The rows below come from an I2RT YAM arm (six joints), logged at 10 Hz.
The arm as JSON. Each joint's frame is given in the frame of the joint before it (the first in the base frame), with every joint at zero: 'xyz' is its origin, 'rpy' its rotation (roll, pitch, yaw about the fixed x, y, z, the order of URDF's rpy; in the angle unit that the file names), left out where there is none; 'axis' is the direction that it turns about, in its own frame. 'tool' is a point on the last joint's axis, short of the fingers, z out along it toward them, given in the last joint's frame.
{
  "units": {
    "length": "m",
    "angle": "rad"
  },
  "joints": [
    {
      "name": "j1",
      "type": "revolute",
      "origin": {
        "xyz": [
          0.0,
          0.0,
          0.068
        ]
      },
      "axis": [
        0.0,
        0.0,
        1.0
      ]
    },
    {
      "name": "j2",
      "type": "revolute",
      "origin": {
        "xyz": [
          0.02,
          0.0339,
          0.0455
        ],
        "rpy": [
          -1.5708,
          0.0,
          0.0
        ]
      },
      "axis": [
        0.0,
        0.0,
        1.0
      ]
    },
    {
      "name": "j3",
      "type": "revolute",
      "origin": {
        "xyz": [
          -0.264,
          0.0,
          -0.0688
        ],
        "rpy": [
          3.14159,
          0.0,
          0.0
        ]
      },
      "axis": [
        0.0,
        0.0,
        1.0
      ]
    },
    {
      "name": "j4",
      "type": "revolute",
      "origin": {
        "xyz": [
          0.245,
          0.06,
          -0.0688
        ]
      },
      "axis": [
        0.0,
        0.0,
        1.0
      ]
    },
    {
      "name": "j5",
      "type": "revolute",
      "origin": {
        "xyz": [
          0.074,
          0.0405,
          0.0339
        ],
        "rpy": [
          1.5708,
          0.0,
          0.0
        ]
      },
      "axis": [
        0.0,
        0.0,
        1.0
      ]
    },
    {
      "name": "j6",
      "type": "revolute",
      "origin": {
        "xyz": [
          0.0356,
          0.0,
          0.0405
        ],
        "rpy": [
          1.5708,
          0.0,
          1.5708
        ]
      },
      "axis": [
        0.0,
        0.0,
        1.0
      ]
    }
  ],
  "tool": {
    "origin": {
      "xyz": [
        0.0,
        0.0,
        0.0
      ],
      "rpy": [
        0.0,
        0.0,
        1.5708
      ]
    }
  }
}
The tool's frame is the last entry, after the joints.
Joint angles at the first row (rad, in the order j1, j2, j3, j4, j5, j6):
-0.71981 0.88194 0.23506 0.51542 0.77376 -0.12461
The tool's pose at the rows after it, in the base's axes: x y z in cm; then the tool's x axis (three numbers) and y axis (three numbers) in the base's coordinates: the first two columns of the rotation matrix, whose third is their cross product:
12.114, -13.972, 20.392, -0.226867, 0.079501, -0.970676, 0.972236, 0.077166, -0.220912
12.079, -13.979, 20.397, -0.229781, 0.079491, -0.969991, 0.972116, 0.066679, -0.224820
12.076, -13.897, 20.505, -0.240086, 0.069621, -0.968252, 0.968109, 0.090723, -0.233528
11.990, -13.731, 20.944, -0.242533, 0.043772, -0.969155, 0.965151, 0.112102, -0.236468
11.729, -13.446, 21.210, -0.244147, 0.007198, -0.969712, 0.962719, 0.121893, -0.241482
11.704, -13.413, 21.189, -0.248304, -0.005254, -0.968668, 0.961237, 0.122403, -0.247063
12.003, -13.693, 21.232, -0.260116, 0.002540, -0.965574, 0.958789, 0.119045, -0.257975
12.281, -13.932, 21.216, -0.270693, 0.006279, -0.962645, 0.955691, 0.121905, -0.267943
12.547, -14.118, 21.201, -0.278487, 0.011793, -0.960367, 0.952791, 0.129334, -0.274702
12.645, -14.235, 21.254, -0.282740, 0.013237, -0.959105, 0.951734, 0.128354, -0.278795
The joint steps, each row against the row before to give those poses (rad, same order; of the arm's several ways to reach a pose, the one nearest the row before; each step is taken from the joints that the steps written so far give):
0.00037 0.00967 0.00155 0.00458 0.01539 -0.00307
-0.00010 0.00074 -0.00046 0.00292 0.01062 -0.00422
-0.00010 -0.01089 -0.00145 -0.00136 -0.02448 -0.01690
0.00023 -0.02523 -0.00044 0.00533 -0.02486 -0.02557
-0.00005 -0.03000 -0.01550 0.03114 -0.01651 -0.03657
0.00001 0.00111 -0.00718 0.02369 -0.00306 -0.01606
0.00004 0.02895 0.01374 0.00415 0.00541 -0.00378
-0.00005 0.02630 0.00958 0.00924 -0.00164 -0.00542
0.00126 0.02058 0.00993 -0.00024 -0.00444 -0.00003
-0.00121 0.00902 0.00592 0.00088 0.00028 -0.00280

